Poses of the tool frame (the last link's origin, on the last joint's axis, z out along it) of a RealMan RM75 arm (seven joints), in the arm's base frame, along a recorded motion.
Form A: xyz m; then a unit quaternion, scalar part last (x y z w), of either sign.
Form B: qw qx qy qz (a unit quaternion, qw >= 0); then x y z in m. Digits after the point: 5 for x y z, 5 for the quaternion.
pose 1, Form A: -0.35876, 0.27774, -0.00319, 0.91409, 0.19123, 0.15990, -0.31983
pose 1, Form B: 0.31983, -0.91409, -0.19123, -0.15990, -0.35876, 0.27774, -0.00319
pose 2, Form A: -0.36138, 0.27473, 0.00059, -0.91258, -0.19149, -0.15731, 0.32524
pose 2, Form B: 0.32524, -0.91258, -0.19149, -0.15731, -0.36138, 0.27473, 0.00059
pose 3, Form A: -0.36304, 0.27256, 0.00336, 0.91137, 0.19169, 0.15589, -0.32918
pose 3, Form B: 0.32918, -0.91137, -0.19169, -0.15589, -0.36304, 0.27256, 0.00336
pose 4, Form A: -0.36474, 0.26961, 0.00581, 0.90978, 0.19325, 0.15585, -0.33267
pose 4, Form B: 0.33267, -0.90978, -0.19325, -0.15585, -0.36474, 0.26961, 0.00581
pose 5, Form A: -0.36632, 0.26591, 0.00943, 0.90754, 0.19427, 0.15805, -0.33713
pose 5, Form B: 0.33713, -0.90754, -0.19427, -0.15805, -0.36632, 0.26591, 0.00943
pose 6, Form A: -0.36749, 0.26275, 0.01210, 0.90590, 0.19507, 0.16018, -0.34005
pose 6, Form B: 0.34005, -0.90590, -0.19507, -0.16018, -0.36749, 0.26275, 0.01210
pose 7, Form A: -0.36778, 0.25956, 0.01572, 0.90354, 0.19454, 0.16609, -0.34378
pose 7, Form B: 0.34378, -0.90354, -0.19454, -0.16609, -0.36778, 0.25956, 0.01572
